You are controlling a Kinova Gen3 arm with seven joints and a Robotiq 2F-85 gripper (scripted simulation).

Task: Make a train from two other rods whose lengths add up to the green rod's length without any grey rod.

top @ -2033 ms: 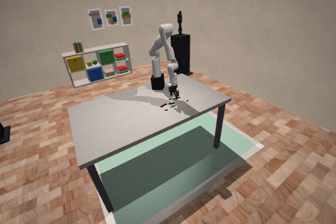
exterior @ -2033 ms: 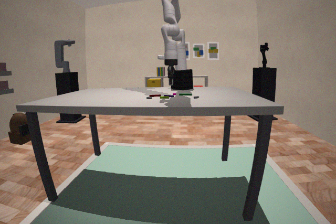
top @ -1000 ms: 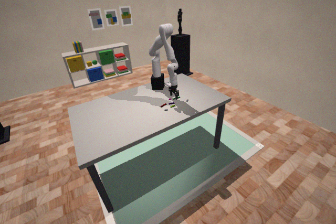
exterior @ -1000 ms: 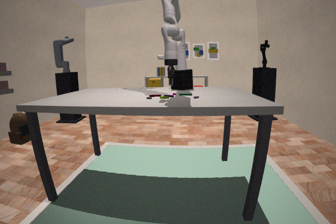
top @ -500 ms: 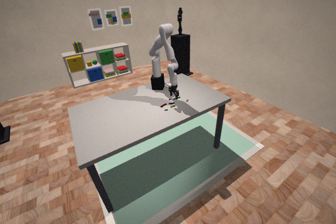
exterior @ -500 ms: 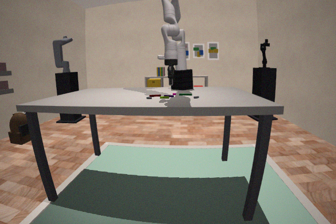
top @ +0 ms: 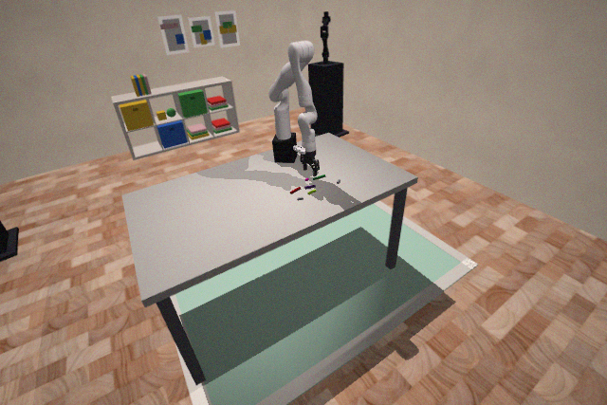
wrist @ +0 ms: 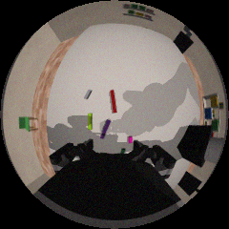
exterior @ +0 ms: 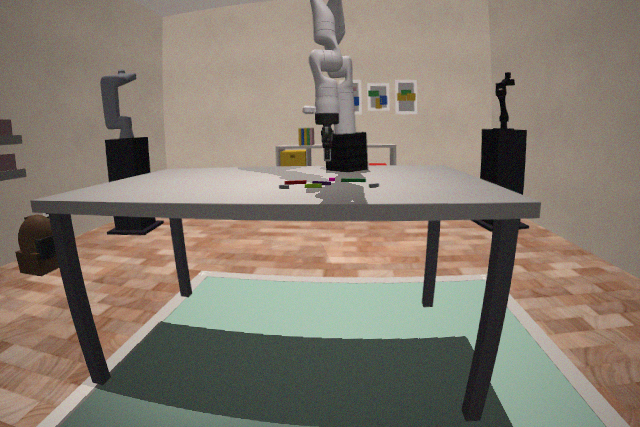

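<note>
Now: the magenta rod 5 cm behind my hand, 1 cm to the left of it and 8 cm below it. From my hand the other things lie so: green rod: 2 cm behind, 8 cm to the left, 8 cm below; lime rod: 7 cm ahead, 5 cm to the right, 8 cm below; purple rod: 2 cm ahead, 2 cm to the right, 8 cm below.
</note>
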